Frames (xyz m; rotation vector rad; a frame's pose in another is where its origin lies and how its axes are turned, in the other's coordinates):
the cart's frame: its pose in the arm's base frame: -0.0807 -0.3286 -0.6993 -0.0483 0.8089 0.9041
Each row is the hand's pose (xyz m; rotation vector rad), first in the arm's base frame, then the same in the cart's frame.
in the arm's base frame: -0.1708 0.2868 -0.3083 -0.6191 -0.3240 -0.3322
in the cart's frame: 0.1356 0.5688 0.4448 -0.5306 -0.7984 -1.4715
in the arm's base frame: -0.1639 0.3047 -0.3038 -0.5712 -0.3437 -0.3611
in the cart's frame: 0.1473 0.5765 0.4586 -0.4858 -0.8435 -1.4862
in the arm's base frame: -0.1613 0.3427 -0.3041 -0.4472 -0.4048 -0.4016
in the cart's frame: 0.1743 0.5988 0.4736 -0.3869 -0.9695 -1.4893
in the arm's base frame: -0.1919 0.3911 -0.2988 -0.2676 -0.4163 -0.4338
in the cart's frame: 0.1931 0.6531 0.4763 -0.2130 -1.0771 -1.4568
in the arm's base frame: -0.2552 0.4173 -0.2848 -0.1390 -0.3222 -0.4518
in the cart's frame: 0.1797 0.7191 0.4574 -0.0397 -1.0538 -1.4178
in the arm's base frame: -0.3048 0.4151 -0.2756 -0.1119 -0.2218 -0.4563
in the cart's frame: 0.1549 0.7558 0.4331 0.0355 -0.9711 -1.4028
